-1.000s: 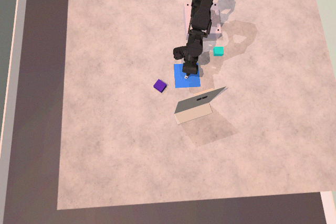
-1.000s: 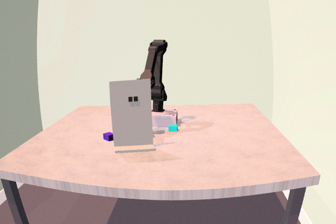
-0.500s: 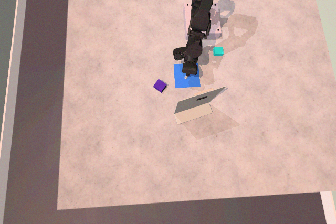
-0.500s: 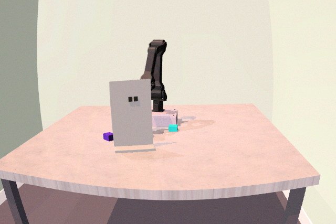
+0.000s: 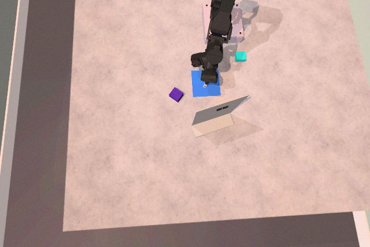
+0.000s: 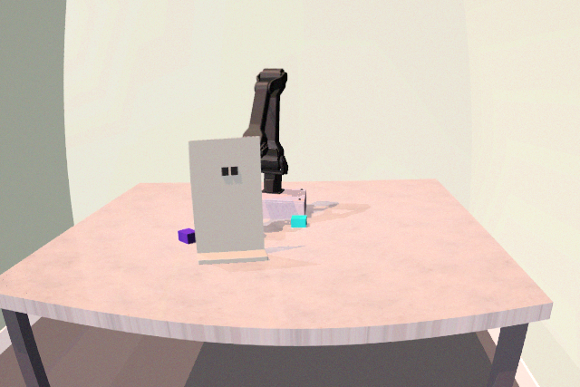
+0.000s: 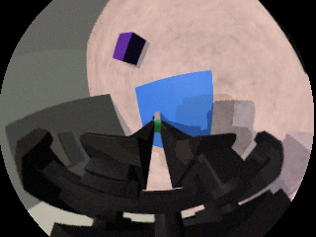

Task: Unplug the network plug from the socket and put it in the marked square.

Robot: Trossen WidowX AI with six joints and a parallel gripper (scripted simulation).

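Now: the green network plug right at my gripper tip. Round my gripper tip: blue marked square 2 cm below, 1 cm behind; upright grey panel 15 cm ahead, 11 cm above, 4 cm to the left; purple cube 12 cm to the right, 6 cm ahead.
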